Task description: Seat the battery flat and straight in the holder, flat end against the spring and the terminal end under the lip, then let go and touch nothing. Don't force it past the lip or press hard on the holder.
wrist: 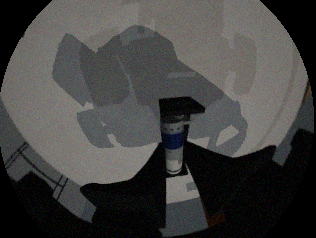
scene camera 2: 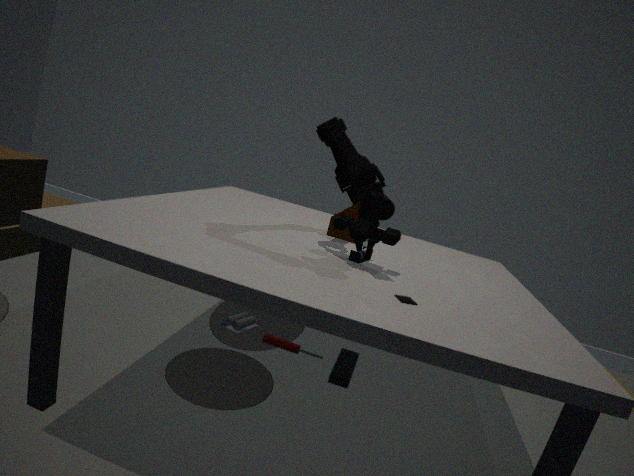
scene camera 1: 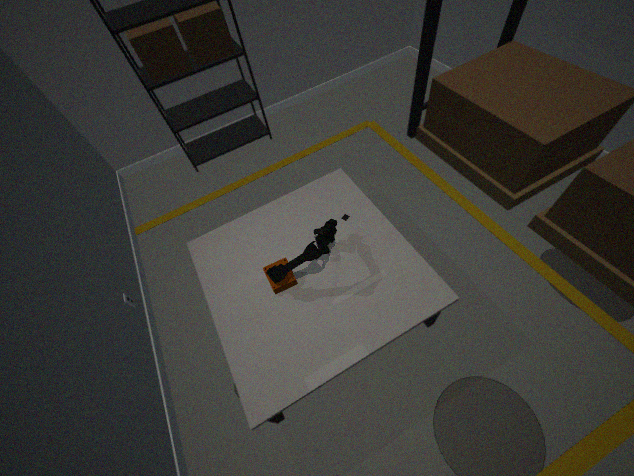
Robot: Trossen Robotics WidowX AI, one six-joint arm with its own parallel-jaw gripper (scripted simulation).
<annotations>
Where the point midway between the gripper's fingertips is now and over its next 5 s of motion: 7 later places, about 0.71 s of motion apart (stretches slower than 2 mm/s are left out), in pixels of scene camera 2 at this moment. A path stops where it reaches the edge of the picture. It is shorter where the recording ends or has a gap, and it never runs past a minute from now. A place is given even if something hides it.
The gripper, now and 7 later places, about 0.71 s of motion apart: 362, 256; 362, 256; 361, 256; 361, 257; 360, 257; 360, 257; 361, 257; 366, 241
</annotations>
